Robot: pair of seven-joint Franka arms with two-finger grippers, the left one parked.
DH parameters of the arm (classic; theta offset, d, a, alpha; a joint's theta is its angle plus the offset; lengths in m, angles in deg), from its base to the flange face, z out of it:
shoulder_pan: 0 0.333 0 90
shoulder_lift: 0 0 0 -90
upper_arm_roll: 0 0.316 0.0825 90
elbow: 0 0 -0.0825 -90
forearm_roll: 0 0.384 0 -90
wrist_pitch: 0 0 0.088 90
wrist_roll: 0 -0.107 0 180
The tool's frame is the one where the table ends.
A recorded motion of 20 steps. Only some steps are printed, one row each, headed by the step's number.
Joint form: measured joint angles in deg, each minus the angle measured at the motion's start. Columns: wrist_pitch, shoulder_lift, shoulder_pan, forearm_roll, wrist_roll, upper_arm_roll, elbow.
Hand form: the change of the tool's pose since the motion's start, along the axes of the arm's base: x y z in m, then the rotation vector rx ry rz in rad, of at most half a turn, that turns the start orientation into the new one. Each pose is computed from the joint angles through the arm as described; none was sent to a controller.
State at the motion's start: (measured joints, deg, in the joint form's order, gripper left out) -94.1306 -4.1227 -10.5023 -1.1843 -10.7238 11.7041 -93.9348
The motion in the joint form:
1: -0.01 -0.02 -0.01 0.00 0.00 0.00 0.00
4: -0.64 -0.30 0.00 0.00 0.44 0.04 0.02
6: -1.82 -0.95 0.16 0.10 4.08 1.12 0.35
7: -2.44 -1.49 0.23 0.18 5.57 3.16 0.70
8: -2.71 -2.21 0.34 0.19 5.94 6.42 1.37
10: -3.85 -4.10 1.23 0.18 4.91 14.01 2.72
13: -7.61 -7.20 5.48 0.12 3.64 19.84 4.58
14: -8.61 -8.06 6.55 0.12 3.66 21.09 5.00
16: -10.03 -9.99 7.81 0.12 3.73 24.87 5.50
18: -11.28 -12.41 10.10 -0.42 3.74 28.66 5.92
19: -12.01 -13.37 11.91 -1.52 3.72 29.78 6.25
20: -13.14 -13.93 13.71 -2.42 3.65 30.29 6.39
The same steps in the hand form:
1: 0.0001 -0.0001 -0.0002 0.0001 0.0002 -0.0002
4: 0.0024 0.0002 -0.0019 0.0018 -0.0063 0.0084
6: 0.0074 0.0122 -0.0038 0.0115 -0.0215 0.0931
7: 0.0099 0.0327 -0.0049 0.0203 -0.0297 0.1553
8: 0.0107 0.0654 -0.0051 0.0311 -0.0348 0.2197
10: 0.0049 0.1469 -0.0070 0.0624 -0.0487 0.3467
13: -0.0097 0.2440 -0.0104 0.1173 -0.0928 0.4920
14: -0.0146 0.2660 -0.0120 0.1340 -0.1021 0.5297
16: -0.0300 0.3113 -0.0187 0.1730 -0.1020 0.6112
18: -0.0541 0.3634 -0.0291 0.2103 -0.0899 0.7098
19: -0.0672 0.3878 -0.0319 0.2131 -0.0954 0.7609
20: -0.0787 0.4076 -0.0330 0.2151 -0.1099 0.8006

